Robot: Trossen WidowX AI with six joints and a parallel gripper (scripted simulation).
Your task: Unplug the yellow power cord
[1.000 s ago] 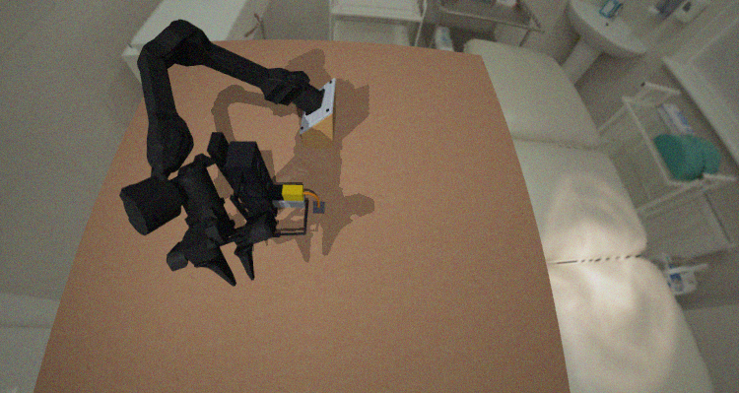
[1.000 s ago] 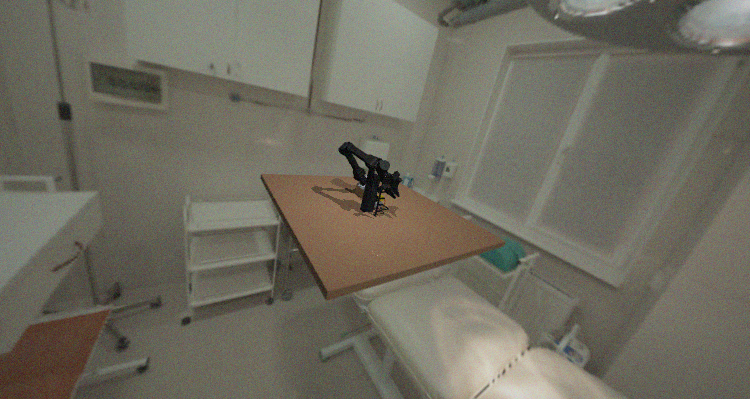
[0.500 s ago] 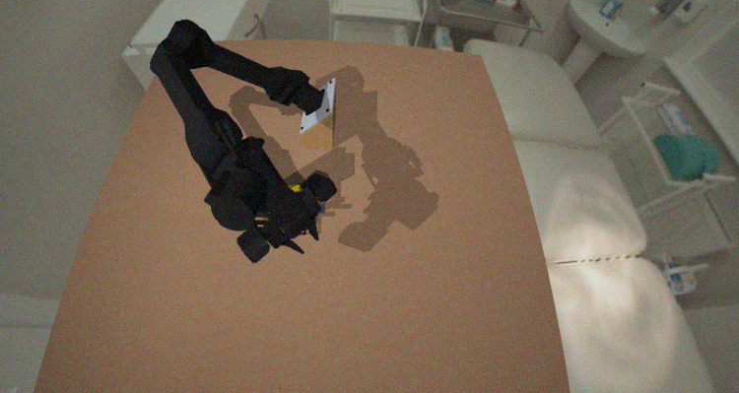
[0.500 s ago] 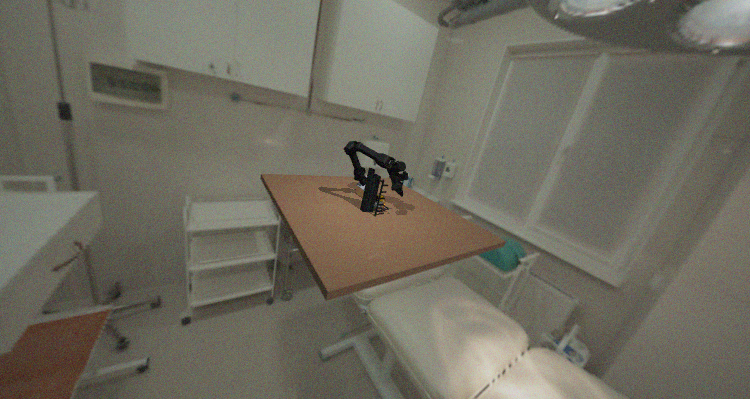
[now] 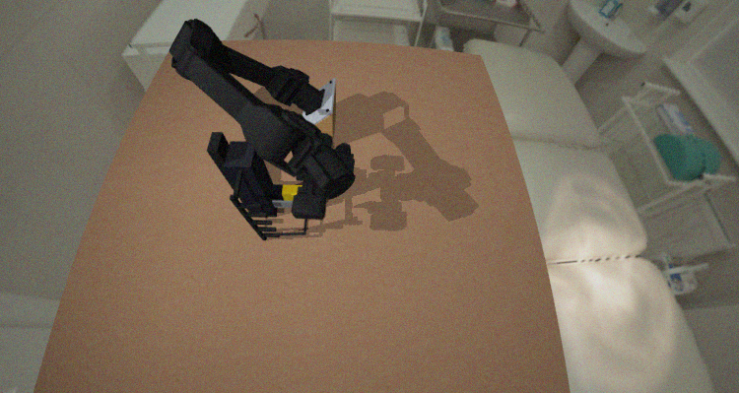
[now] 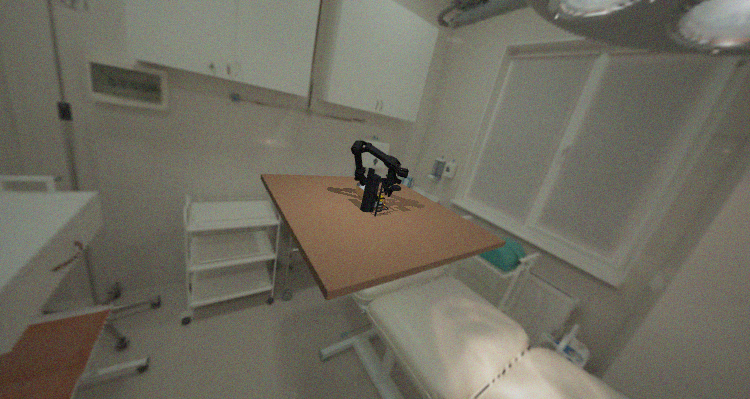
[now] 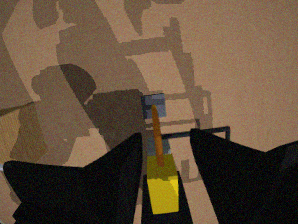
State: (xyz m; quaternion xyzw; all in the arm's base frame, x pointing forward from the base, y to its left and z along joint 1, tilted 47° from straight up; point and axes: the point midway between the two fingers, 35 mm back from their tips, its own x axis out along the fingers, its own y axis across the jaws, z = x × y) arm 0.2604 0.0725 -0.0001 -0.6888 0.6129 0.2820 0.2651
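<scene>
Now: the yellow plug 10 mm ahead of my gripper tip, 80 mm to the right of it and 10 mm below it. From my gripper tip the other things lie so: black power strip 10 mm ahead, 150 mm to the right, 20 mm above; then small grey block 10 mm behind, 100 mm below.
</scene>
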